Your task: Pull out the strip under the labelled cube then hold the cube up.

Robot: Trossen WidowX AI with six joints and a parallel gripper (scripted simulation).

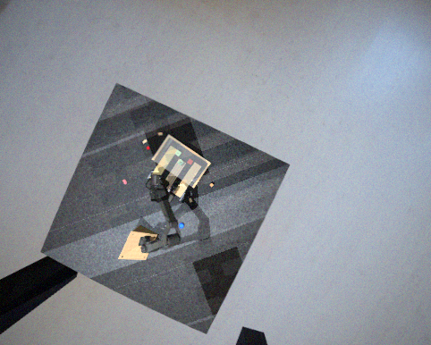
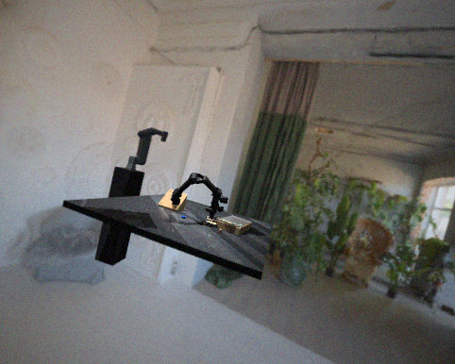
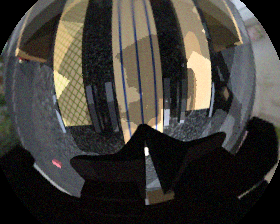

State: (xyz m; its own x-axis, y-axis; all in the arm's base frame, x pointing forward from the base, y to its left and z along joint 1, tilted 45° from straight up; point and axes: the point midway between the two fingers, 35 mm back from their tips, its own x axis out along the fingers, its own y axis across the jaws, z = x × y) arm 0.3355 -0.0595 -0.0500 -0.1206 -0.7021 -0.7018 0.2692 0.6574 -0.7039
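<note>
Right now the strip is 10 cm ahead of my gripper tip and 3 cm to the right of it.
</note>
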